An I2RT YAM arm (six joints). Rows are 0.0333 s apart.
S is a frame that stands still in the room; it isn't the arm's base.
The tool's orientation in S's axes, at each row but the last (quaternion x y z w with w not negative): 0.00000, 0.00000, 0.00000, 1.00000; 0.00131, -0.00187, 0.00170, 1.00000; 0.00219, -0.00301, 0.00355, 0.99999; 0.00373, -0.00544, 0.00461, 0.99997; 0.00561, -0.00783, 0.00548, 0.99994; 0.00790, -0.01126, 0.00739, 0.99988; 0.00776, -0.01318, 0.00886, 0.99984; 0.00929, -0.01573, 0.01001, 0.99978; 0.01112, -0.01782, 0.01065, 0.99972
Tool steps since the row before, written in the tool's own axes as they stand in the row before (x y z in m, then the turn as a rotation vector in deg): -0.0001, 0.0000, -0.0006, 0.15, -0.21, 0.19; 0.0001, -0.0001, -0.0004, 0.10, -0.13, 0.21; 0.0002, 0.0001, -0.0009, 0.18, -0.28, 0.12; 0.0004, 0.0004, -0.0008, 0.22, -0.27, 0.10; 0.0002, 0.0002, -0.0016, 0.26, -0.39, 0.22; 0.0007, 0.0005, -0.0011, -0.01, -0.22, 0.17; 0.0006, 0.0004, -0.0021, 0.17, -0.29, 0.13; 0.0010, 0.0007, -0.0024, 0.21, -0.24, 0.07; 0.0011, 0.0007, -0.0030, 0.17, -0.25, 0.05
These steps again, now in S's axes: -0.0001, 0.0000, -0.0006, 0.15, -0.21, 0.19; 0.0001, -0.0001, -0.0004, 0.10, -0.13, 0.21; 0.0002, 0.0001, -0.0009, 0.18, -0.28, 0.12; 0.0004, 0.0004, -0.0008, 0.22, -0.27, 0.10; 0.0002, 0.0002, -0.0016, 0.26, -0.39, 0.22; 0.0007, 0.0005, -0.0011, -0.01, -0.22, 0.17; 0.0006, 0.0004, -0.0021, 0.17, -0.29, 0.13; 0.0011, 0.0008, -0.0024, 0.21, -0.24, 0.07; 0.0012, 0.0008, -0.0029, 0.17, -0.25, 0.05
